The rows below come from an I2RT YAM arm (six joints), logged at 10 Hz.
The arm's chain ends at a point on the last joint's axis. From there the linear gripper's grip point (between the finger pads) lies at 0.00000 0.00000 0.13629 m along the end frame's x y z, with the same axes.
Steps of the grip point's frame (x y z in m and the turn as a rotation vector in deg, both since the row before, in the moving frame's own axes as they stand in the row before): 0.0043 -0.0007 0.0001 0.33 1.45 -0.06; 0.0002 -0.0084 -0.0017 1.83 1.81 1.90; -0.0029 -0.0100 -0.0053 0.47 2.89 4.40; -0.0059 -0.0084 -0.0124 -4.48 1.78 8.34; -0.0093 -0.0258 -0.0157 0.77 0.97 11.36
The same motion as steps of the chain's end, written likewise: 0.0009 0.0001 0.0001 0.33 1.45 -0.06; -0.0042 -0.0041 -0.0016 1.83 1.81 1.90; -0.0098 -0.0091 -0.0051 0.47 2.89 4.40; -0.0093 -0.0193 -0.0119 -4.48 1.78 8.34; -0.0118 -0.0242 -0.0157 0.77 0.97 11.36
